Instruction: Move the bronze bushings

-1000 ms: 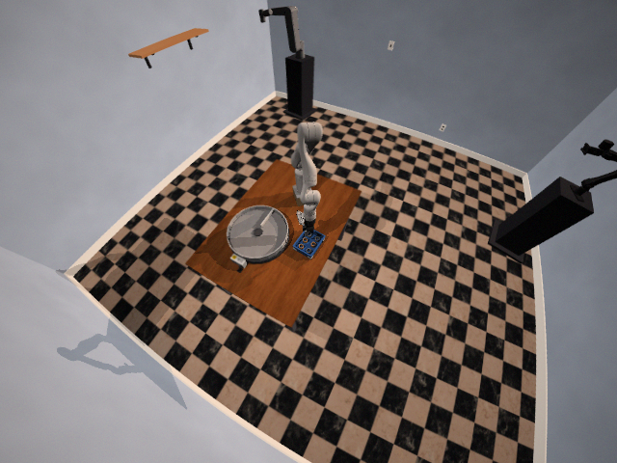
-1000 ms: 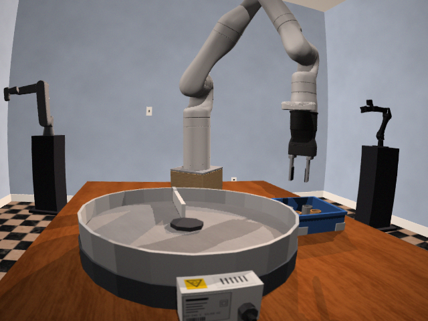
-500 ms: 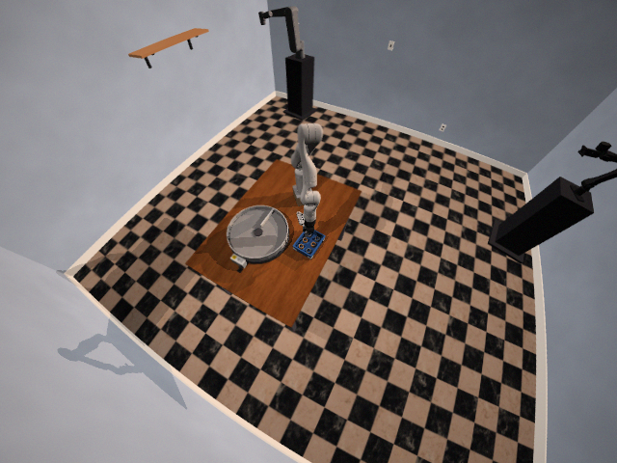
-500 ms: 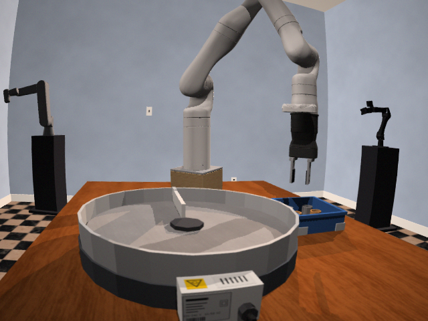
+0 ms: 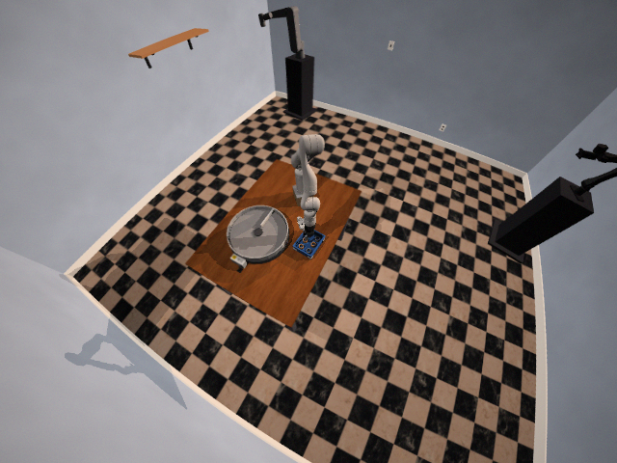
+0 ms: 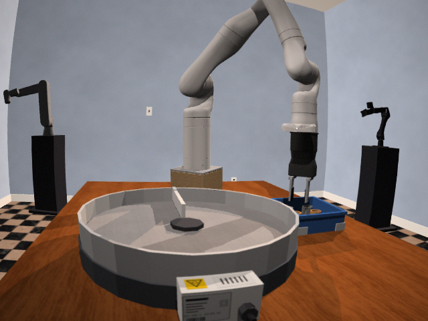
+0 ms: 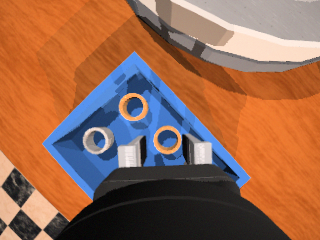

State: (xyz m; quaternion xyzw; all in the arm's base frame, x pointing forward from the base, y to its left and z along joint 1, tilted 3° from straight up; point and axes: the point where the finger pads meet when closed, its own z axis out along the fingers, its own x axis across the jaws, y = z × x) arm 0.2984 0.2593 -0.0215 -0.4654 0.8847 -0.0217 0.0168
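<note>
Now: hand 5 cm above the blue crate and 3 cm to the right of it. Round my hand: grey disc: 29 cm to the right, 17 cm ahead, 3 cm below.
</note>
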